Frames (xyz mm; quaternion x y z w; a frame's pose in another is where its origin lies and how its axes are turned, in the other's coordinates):
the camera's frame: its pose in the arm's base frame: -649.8 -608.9 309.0 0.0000 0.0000 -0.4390 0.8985
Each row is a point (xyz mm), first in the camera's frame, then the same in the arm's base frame.
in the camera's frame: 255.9 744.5 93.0
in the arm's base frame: 94.8 -353.2 402.0
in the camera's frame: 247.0 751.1 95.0
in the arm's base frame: 94.5 -342.1 404.0
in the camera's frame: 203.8 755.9 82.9
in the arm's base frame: 71.8 -305.1 391.9
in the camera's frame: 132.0 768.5 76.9
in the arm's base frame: 37.6 -240.7 385.9
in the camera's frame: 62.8 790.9 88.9
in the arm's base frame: 12.7 -172.4 397.9
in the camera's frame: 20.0 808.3 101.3
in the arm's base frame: 0.1 -127.9 410.3
